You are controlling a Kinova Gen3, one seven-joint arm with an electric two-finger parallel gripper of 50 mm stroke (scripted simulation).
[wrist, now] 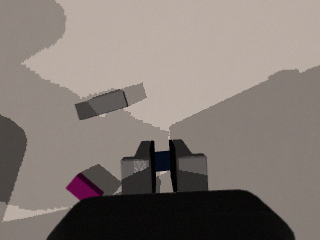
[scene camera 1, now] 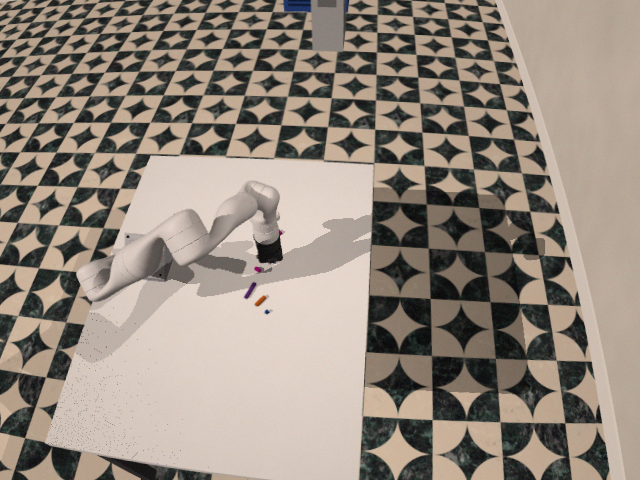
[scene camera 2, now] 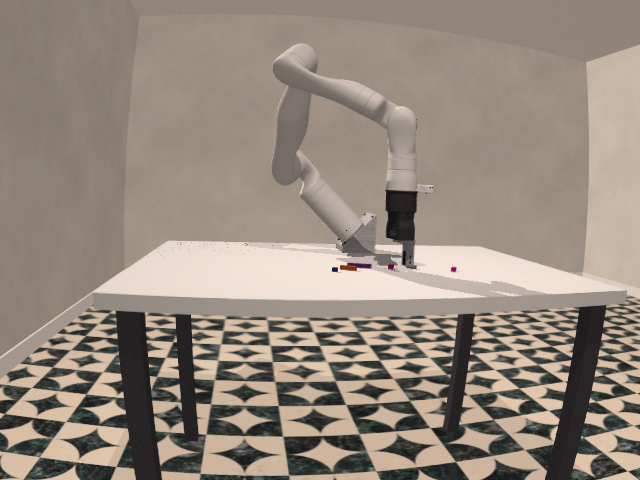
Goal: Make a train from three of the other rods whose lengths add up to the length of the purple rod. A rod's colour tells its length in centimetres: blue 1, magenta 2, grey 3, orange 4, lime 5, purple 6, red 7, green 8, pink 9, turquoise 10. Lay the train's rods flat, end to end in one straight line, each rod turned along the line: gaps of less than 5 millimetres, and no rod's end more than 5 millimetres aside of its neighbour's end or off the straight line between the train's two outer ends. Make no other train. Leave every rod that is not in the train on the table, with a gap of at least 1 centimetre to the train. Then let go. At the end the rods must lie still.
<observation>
I see my gripper [scene camera 2: 407, 265] and a grey rod [wrist: 111, 102].
My gripper also shows in the wrist view [wrist: 162, 158].
</observation>
